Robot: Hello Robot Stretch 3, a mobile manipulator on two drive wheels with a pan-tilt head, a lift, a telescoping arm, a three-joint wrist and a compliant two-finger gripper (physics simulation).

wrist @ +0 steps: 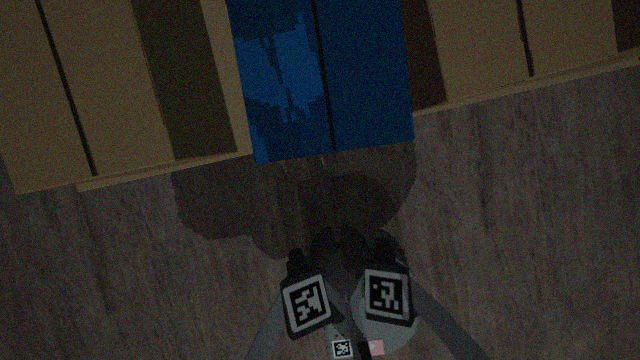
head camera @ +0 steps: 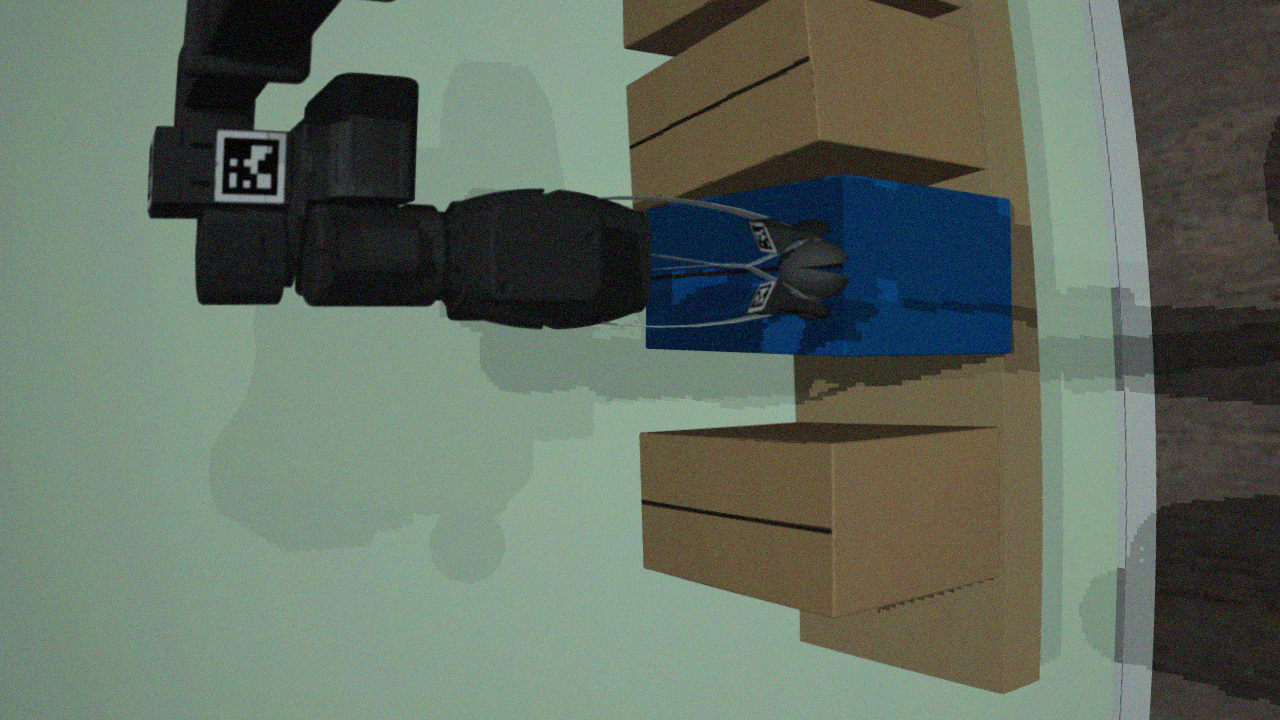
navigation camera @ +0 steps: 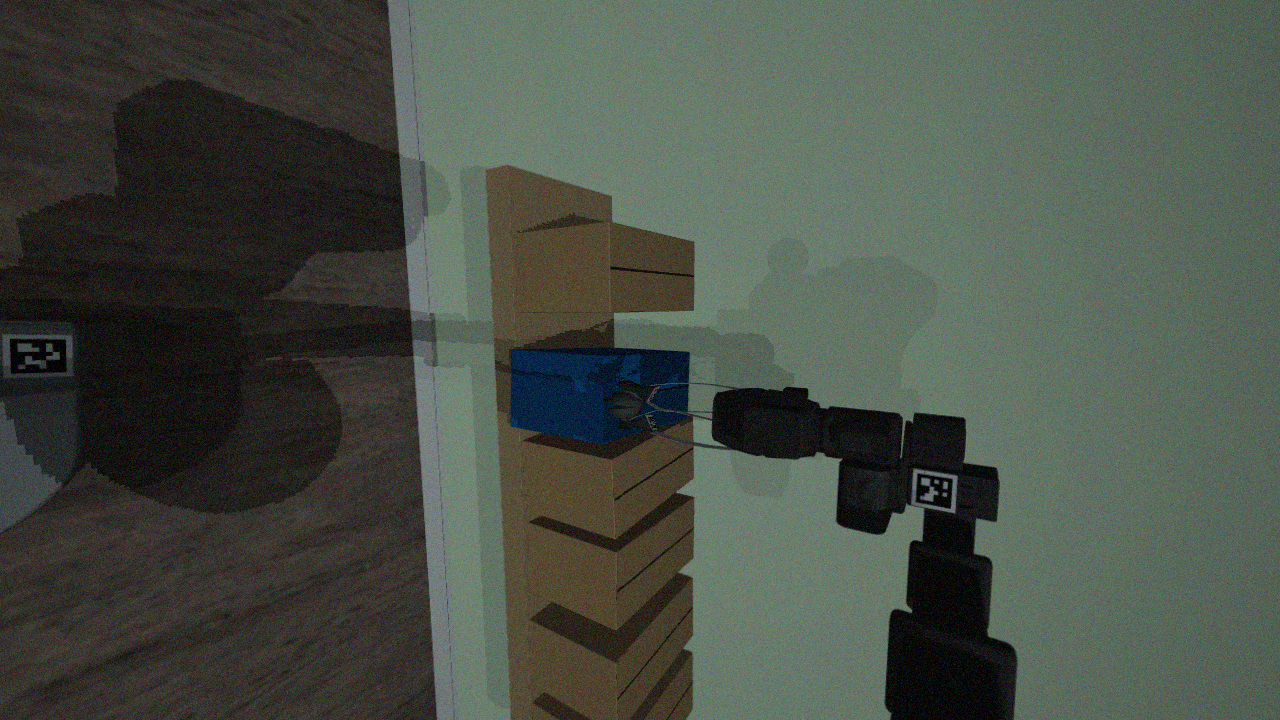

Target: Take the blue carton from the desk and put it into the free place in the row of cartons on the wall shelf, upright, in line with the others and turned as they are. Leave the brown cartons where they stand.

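Places are measured from the robot's base along level axes (x ahead, y left, z up), in centimetres.
Pixels of known places: gripper, fingertip midpoint: [head camera: 839,270] [navigation camera: 612,403].
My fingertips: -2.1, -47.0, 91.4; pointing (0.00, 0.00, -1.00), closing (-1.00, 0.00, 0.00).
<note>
Behind a point stands the place of what it marks, as x, y, z.
The blue carton [head camera: 926,259] {-3.6, -52.5, 78.0} [navigation camera: 559,385] {-1.6, -52.5, 78.1} [wrist: 365,75] stands upright on the wall shelf [head camera: 1020,537] {17.8, -52.1, 66.1} [navigation camera: 503,268] {15.5, -52.3, 66.0} between brown cartons; head and navigation views show the shelf sideways. In the wrist view its front sticks out a little past its neighbours and looks slightly turned against them. It is nearer the brown carton on one side, with a wider gap to the end brown carton [head camera: 913,519] {14.9, -53.0, 78.1} [navigation camera: 563,268] {15.1, -53.0, 77.8} [wrist: 115,100]. My gripper [head camera: 812,266] {-2.1, -47.0, 91.4} [navigation camera: 626,402] {-2.1, -47.0, 91.4} [wrist: 338,250] {-2.1, -47.0, 91.4} is shut with fingertips together, empty, in front of the blue carton and apart from it in the wrist view.
More brown cartons [head camera: 895,80] {-17.1, -55.7, 77.7} [navigation camera: 572,483] {-16.4, -55.6, 78.4} [wrist: 480,45] stand in the row on the other side. The green wall [head camera: 358,626] {24.7, -77.5, 111.6} [navigation camera: 1074,179] {26.0, -77.4, 135.1} is behind the shelf. The wooden floor [head camera: 1199,179] {-19.7, -70.2, 0.1} [navigation camera: 268,582] {-51.9, -45.4, 0.0} [wrist: 525,225] lies below. My arm [navigation camera: 953,662] {-8.5, -27.7, 125.3} reaches in beside the row.
</note>
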